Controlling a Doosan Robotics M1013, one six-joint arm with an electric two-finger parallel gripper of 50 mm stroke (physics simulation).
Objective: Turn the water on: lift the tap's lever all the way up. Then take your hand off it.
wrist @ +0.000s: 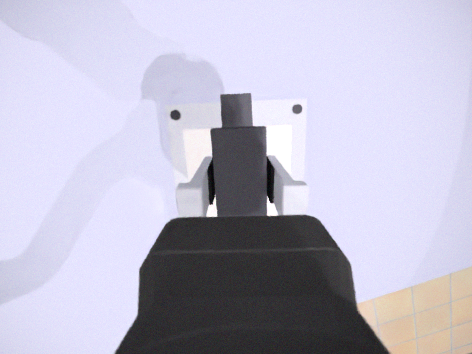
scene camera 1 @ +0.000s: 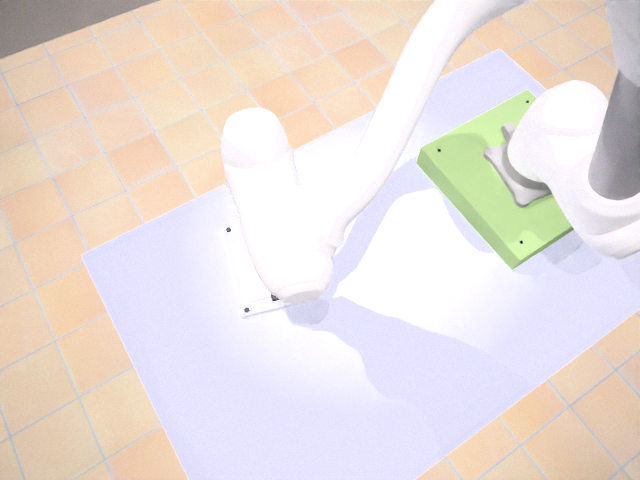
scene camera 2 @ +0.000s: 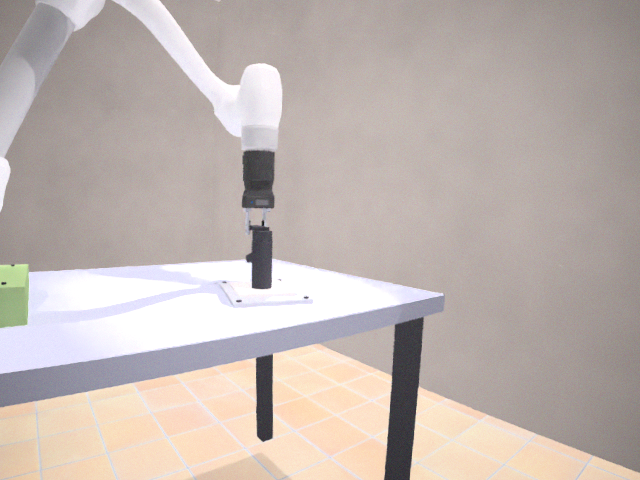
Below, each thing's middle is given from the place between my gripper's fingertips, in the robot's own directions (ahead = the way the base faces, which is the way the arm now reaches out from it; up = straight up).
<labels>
Right now my hand is 30 mm to the left of the flat lever (wrist: 239, 154), 10 mm below it and 10 mm past it.
</labels>
